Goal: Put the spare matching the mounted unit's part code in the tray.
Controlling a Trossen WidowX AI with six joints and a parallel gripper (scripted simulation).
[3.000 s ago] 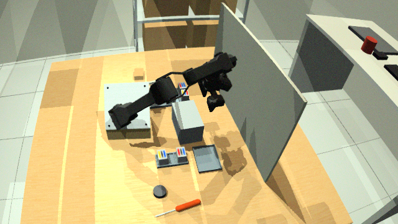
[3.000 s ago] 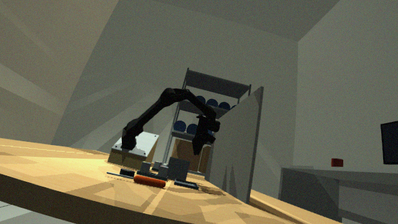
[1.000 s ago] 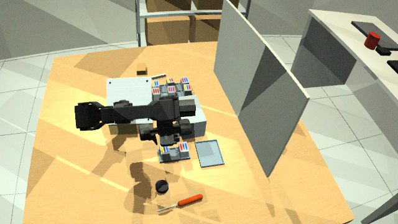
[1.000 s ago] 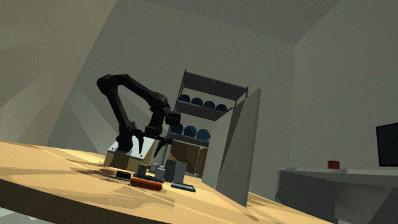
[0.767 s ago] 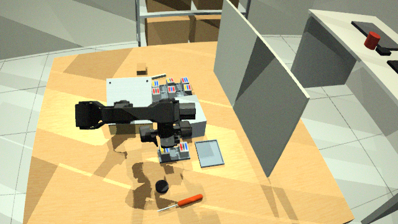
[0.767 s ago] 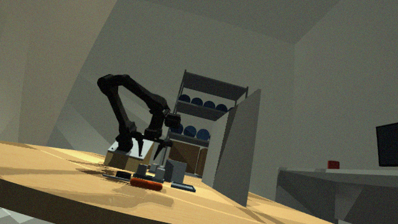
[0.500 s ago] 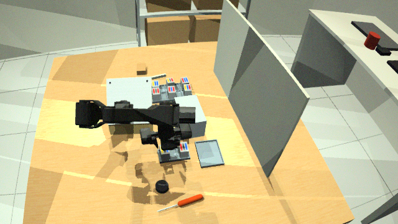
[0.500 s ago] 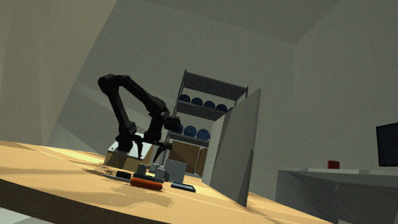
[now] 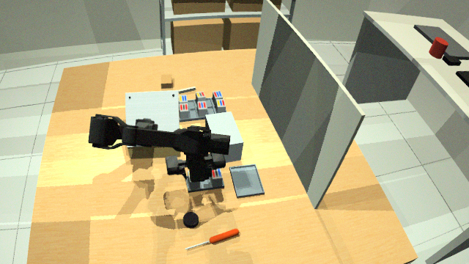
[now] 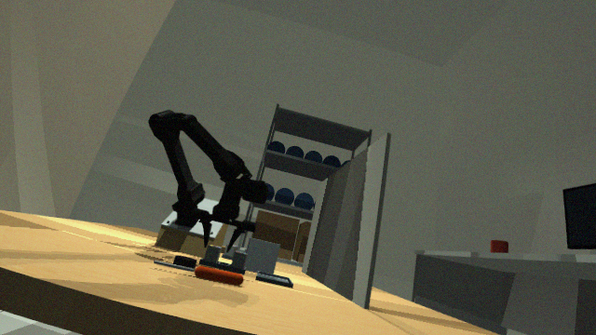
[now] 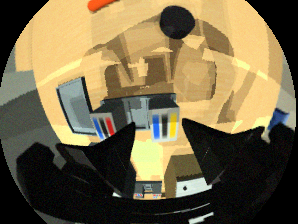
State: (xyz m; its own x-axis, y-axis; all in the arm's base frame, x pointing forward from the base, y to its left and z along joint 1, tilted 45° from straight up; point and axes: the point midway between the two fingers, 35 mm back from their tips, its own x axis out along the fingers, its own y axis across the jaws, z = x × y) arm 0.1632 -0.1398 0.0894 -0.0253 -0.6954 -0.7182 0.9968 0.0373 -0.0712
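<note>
Now: the spare part 1 cm behind my gripper tip. From my gripper tip the other things lie so: dark plate (4 cm below, 3 cm ahead); then black puck (14 cm to the right, 3 cm below, 3 cm behind); then red-and-blue spare (7 cm ahead).
</note>
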